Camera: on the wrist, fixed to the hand. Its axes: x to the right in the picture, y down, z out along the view.
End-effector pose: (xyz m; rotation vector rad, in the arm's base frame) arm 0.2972 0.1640 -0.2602 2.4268 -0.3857 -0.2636
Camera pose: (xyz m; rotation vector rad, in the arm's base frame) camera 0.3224 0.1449 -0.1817 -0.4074 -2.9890 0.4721
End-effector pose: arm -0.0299 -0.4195 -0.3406 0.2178 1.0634 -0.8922
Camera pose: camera -0.0200 -0.3626 -0.4024 1.0473 -0.5919 1.7013
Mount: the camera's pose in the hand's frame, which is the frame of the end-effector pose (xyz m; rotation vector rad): 0.0230 0.0591 -0.0560 0.1134 -0.5751 3.0468
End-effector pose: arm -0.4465 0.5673 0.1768 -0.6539 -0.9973 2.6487
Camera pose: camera -0.4430 0.5636 0.0923 0.3406 -0.4570 -0.3824
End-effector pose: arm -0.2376 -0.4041 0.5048 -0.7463 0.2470 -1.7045
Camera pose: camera -0.2260 -0.4546 0.4379 -0.0352 0.3930 1.3521
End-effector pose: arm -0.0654 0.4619 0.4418 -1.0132 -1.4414 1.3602
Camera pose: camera -0.0185 0.5033 0.3848 1.0579 -0.7528 -1.2441
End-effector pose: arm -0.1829 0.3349 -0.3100 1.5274 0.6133 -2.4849
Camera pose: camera -0.1276 0.3070 -0.3676 0.1275 -1.1488 -0.0833
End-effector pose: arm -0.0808 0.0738 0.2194 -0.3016 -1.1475 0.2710
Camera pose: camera -0.0237 0.1316 0.1958 1.3345 0.0525 -2.3825
